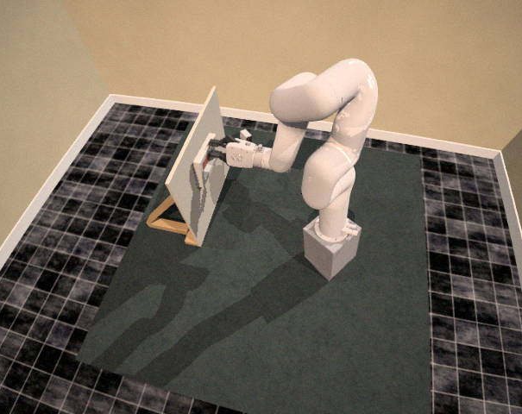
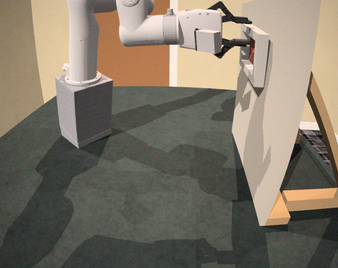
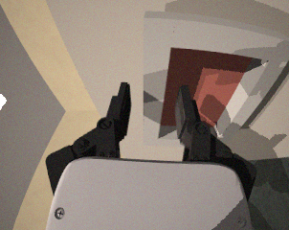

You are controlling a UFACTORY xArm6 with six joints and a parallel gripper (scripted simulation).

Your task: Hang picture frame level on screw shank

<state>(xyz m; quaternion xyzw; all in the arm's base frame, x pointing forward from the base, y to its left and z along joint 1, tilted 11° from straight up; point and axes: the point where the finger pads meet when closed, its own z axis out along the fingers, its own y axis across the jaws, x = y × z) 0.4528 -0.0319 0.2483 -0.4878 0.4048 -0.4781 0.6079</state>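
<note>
Now: hand 40 mm short of the picture frame, 30 mm to the right of it and 50 mm above it. From my hand the other things lie so: pale wall board (60 mm ahead, 20 mm to the left, 150 mm below).
</note>
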